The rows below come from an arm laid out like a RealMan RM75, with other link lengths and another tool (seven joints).
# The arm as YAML. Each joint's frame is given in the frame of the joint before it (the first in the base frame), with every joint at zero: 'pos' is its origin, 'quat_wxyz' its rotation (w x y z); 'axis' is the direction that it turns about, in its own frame. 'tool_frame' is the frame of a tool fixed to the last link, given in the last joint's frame.
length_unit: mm
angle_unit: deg
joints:
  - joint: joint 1
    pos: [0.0, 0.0, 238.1]
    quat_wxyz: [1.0, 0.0, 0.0, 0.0]
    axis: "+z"
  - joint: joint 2
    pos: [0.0, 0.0, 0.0]
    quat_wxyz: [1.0, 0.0, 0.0, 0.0]
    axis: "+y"
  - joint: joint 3
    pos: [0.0, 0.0, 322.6]
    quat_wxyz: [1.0, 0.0, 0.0, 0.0]
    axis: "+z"
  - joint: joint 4
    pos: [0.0, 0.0, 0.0]
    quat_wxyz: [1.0, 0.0, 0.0, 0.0]
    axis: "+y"
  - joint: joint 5
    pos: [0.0, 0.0, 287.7]
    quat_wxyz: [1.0, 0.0, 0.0, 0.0]
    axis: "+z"
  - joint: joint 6
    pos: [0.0, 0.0, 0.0]
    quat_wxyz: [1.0, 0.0, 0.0, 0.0]
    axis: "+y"
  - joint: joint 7
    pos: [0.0, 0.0, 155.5]
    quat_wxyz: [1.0, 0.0, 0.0, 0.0]
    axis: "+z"
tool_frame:
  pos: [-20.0, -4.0, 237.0]
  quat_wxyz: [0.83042, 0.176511, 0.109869, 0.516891]
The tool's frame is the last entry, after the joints.
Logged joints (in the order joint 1, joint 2, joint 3, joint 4, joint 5, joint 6, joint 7), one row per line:
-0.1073 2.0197 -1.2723 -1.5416 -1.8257 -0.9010 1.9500
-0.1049 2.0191 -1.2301 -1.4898 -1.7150 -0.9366 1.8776
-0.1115 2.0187 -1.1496 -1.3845 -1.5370 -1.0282 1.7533
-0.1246 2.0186 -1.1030 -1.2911 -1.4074 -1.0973 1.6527
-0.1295 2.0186 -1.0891 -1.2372 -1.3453 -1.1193 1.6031
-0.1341 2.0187 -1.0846 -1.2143 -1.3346 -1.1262 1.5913
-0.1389 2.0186 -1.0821 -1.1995 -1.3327 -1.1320 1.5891
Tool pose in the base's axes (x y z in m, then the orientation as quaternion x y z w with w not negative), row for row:
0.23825 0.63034 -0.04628 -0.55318 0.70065 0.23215 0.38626
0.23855 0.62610 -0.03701 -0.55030 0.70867 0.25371 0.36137
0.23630 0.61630 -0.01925 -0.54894 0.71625 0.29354 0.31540
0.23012 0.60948 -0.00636 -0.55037 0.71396 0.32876 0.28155
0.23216 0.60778 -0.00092 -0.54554 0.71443 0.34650 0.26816
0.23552 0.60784 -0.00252 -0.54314 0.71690 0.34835 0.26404
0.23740 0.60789 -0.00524 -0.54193 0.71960 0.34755 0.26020
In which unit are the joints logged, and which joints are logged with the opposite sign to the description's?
The joints are logged in radians. Opposite sign: joint 1.
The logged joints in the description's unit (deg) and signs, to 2 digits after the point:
6.15 115.72 -72.90 -88.33 -104.60 -51.62 111.73
6.01 115.69 -70.48 -85.36 -98.26 -53.66 107.58
6.39 115.66 -65.87 -79.33 -88.06 -58.91 100.46
7.14 115.66 -63.20 -73.97 -80.64 -62.87 94.69
7.42 115.66 -62.40 -70.89 -77.08 -64.13 91.85
7.68 115.66 -62.14 -69.57 -76.47 -64.53 91.17
7.96 115.66 -62.00 -68.73 -76.36 -64.86 91.05

